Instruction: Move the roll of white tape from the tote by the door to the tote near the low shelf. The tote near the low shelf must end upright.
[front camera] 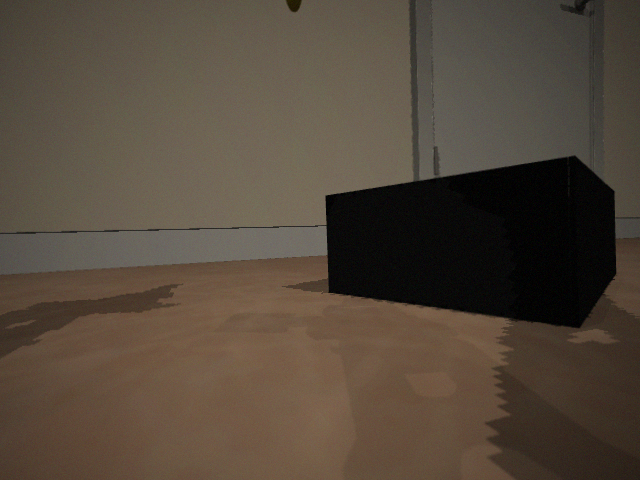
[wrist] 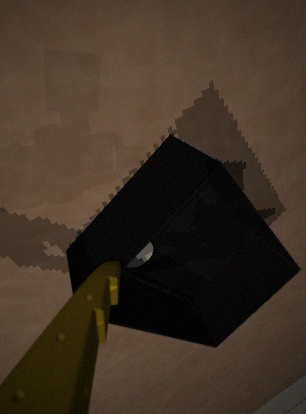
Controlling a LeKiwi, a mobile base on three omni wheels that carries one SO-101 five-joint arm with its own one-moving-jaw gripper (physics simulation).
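Places are measured from the arm's base along level axes (x up, y left, z back), in metres.
Pixels of known places: hand, its tool point: (front camera: 294,3) (wrist: 119,277).
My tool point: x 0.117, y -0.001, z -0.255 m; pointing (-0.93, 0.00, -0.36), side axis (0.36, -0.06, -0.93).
Ahead of a thing's pixels: the offset from my tool point to its top centre. Level surfaces: height alone.
The black tote by the door @(dx -0.107, dy -0.202, dz -0.148 m) (front camera: 439,248) (wrist: 135,200) stands upright on the floor, right of centre in the front view and across the middle of the wrist view. The roll of white tape @(dx -0.180, dy -0.175, dz -0.061 m) (wrist: 144,254) is inside it, at a corner, partly hidden by the tote's wall. My gripper (front camera: 293,4) (wrist: 114,267) is open and empty. One notched yellow jaw shows in the wrist view, its tip drawn over the tote's corner beside the tape. The front view shows a yellow tip at its top edge, above the floor. The tote near the low shelf does not show.
A grey door (front camera: 511,93) with its frame stands behind the tote, at the right of the front view. A beige wall (front camera: 180,113) with a pale baseboard (front camera: 155,250) runs along the back. Shadows lie on the brown floor @(dx -0.207 m) (front camera: 232,387) around the tote.
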